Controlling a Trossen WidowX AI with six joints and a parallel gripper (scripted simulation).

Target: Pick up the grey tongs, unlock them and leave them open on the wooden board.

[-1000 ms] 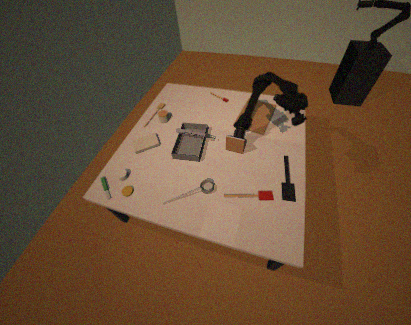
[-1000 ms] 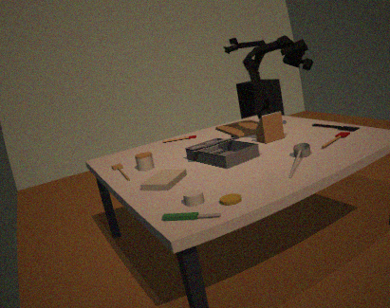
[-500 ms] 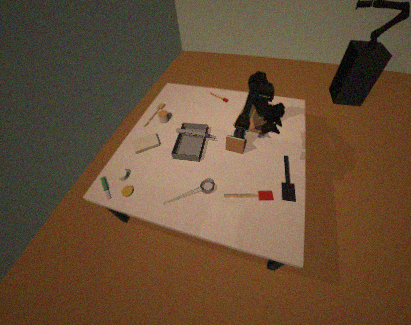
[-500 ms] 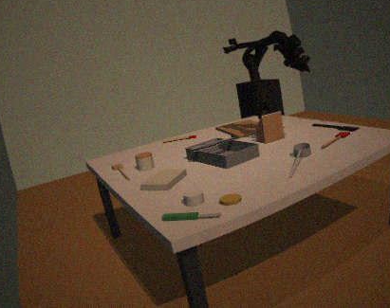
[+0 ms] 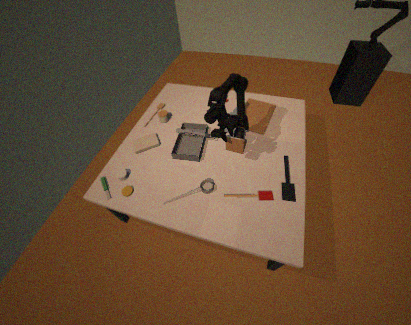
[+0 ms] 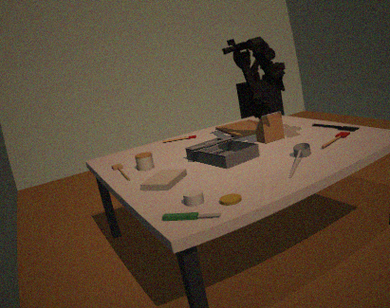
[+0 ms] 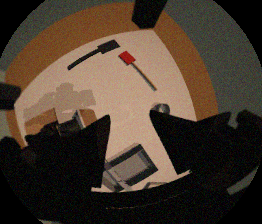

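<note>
Right now the grey roasting tin is 29 cm ahead of my gripper tip, 23 cm below it and 15 cm to the right of it. From my gripper tip the other things lie so: black spatula 37 cm behind, 26 cm below, 4 cm to the left; red spatula 25 cm below, 18 cm to the left, 17 cm behind; wooden board 52 cm to the right, 25 cm below, 14 cm behind.
</note>
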